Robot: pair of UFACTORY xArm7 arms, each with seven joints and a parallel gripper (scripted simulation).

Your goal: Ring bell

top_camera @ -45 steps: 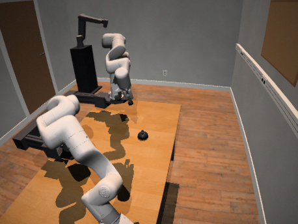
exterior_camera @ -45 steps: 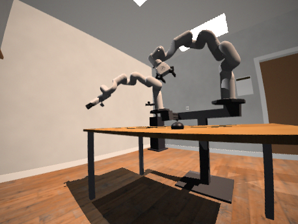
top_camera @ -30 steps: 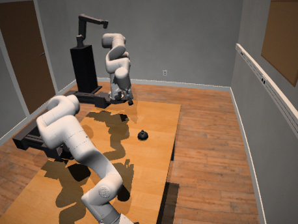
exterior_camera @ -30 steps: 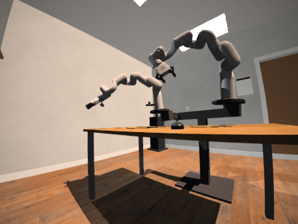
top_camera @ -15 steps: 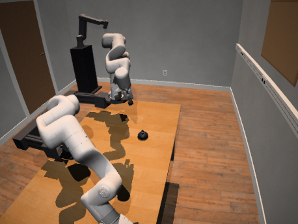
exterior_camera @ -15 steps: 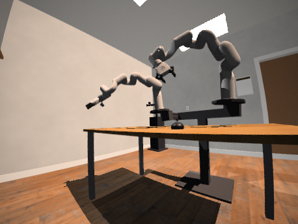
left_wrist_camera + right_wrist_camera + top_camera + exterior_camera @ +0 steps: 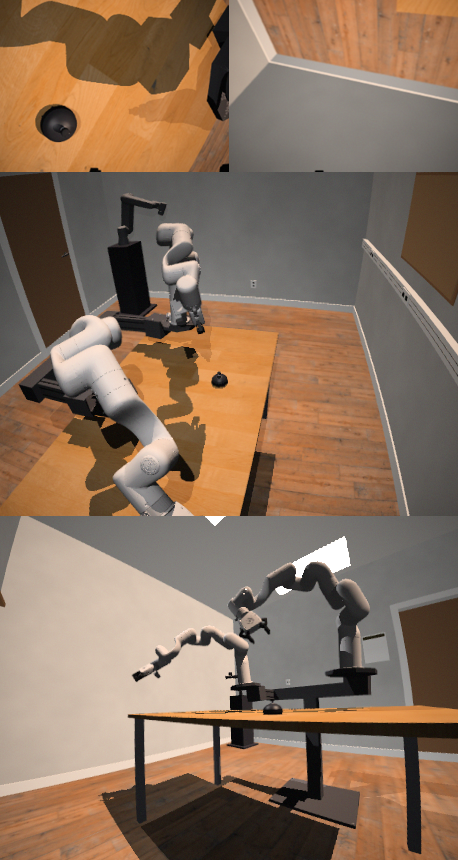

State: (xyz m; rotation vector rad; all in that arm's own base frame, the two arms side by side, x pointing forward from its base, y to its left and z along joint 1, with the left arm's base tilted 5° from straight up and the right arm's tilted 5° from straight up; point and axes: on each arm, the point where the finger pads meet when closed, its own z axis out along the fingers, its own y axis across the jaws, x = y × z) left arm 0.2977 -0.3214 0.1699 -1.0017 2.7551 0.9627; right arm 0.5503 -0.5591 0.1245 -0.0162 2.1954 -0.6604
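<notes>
My left gripper is now 33 cm above the small button, 8 cm to the right of it and 5 cm short of it. From my left hand the other things lie so: bell (34 cm below, 8 cm to the left, 5 cm ahead).
</notes>
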